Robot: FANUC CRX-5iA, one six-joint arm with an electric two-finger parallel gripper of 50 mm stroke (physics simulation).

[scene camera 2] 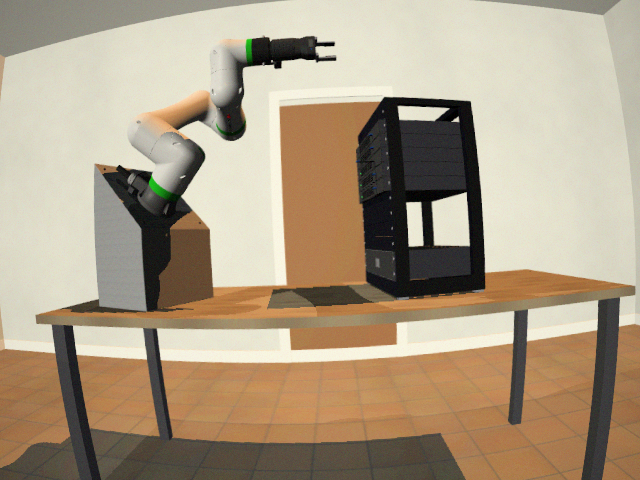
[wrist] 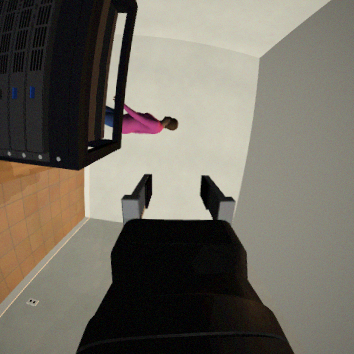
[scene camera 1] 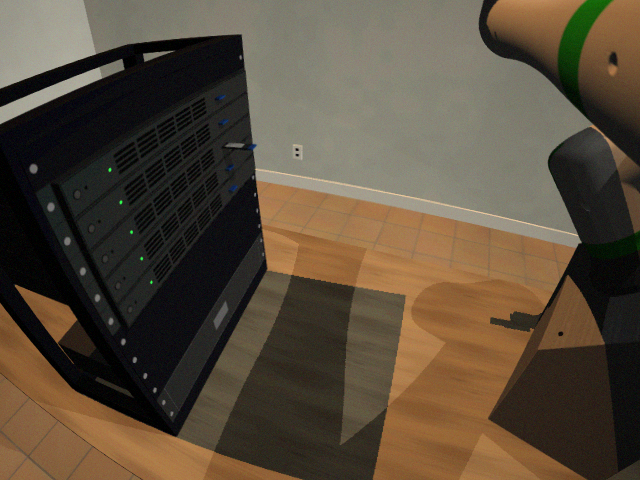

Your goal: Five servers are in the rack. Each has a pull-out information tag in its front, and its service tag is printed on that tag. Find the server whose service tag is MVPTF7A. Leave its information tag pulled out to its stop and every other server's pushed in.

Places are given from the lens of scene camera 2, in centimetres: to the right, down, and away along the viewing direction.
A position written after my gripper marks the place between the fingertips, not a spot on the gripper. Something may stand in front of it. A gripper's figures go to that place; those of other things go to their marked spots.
my gripper (scene camera 2: 335, 50): 5, -60, 123
black rack (scene camera 2: 421, 161): 31, -24, 124
